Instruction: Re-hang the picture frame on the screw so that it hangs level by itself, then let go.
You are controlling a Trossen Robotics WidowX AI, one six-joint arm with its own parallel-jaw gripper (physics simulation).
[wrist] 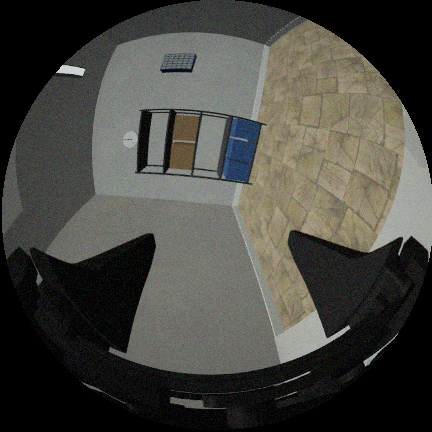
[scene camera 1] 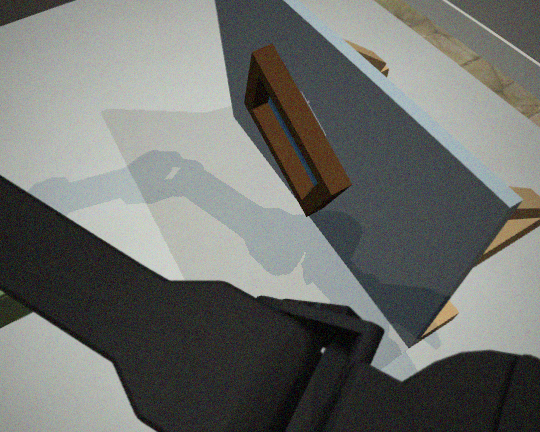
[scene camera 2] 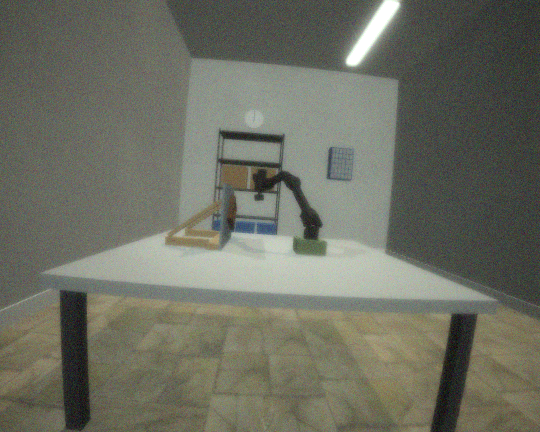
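Where they show: gripper, fingertip midpoint: (wrist: 223, 239) (scene camera 2: 255, 188); arm's base, link origin: (scene camera 2: 311, 239).
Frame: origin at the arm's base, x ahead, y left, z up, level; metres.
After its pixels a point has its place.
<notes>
The brown picture frame (scene camera 1: 300, 120) {x 0.400, y -0.165, z 0.150 m} (scene camera 2: 232, 212) {x 0.398, y -0.043, z 0.102 m} is against the front of the dark blue-grey board (scene camera 1: 395, 190) {x 0.422, y -0.289, z 0.153 m} (scene camera 2: 225, 222) {x 0.426, y -0.009, z 0.052 m}. In scene camera 1 it is tilted against the board's top edge, with its near end lower. A strip of blue shows inside it. Small white marks show behind its upper edge; the screw cannot be made out. My gripper (wrist: 223, 239) {x 0.288, y -0.639, z 0.259 m} is open and empty, its two black fingers wide apart. In scene camera 2 it is above the tabletop, on the frame's side of the board and apart from the frame. Its fingertips cannot be made out in either scene view.
Wooden braces (scene camera 1: 505, 232) {x 0.615, y -0.334, z -0.030 m} (scene camera 2: 192, 242) {x 0.569, y 0.050, z -0.048 m} support the board from behind. The black arm (scene camera 1: 210, 340) {x 0.216, y -0.382, z 0.310 m} (scene camera 2: 300, 197) {x 0.056, y -0.081, z 0.204 m} crosses the foreground in scene camera 1. It stands on a green block (scene camera 2: 310, 246) {x 0.013, y 0.062, z -0.027 m} on the white table (scene camera 2: 270, 280) {x 0.229, y 0.529, z -0.068 m}. A shelf rack (scene camera 2: 252, 135) stands by the far wall.
</notes>
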